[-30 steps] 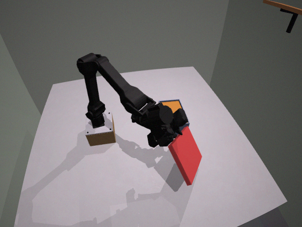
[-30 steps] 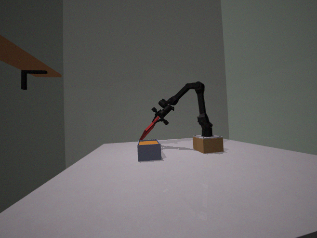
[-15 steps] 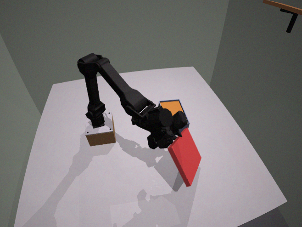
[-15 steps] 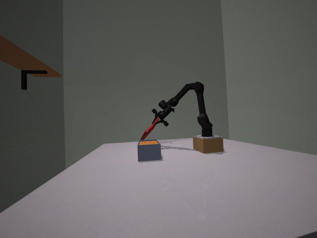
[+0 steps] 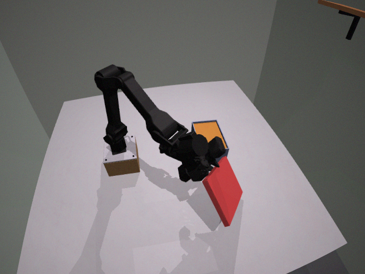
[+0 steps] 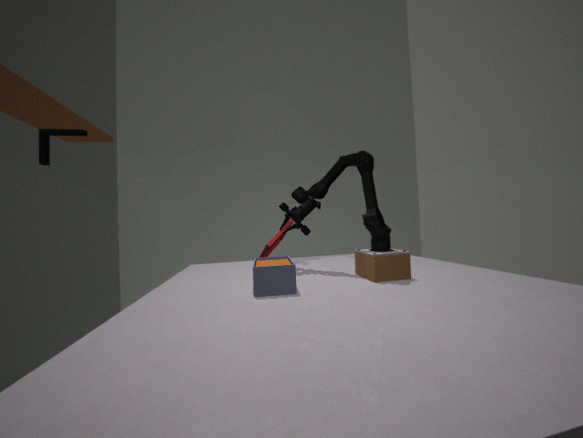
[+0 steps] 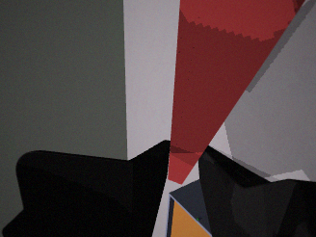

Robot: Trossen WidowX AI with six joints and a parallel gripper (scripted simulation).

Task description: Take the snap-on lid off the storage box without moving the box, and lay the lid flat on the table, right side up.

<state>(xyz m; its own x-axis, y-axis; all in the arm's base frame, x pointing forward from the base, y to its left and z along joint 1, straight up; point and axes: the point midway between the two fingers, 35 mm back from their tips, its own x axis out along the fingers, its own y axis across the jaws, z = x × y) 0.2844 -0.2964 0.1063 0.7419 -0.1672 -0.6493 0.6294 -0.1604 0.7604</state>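
My gripper tip is now 2 cm short of the red lid, 6 cm to the left of it and 5 cm above it. Round my gripper tip: blue storage box 11 cm ahead, 24 cm to the left, 14 cm below.
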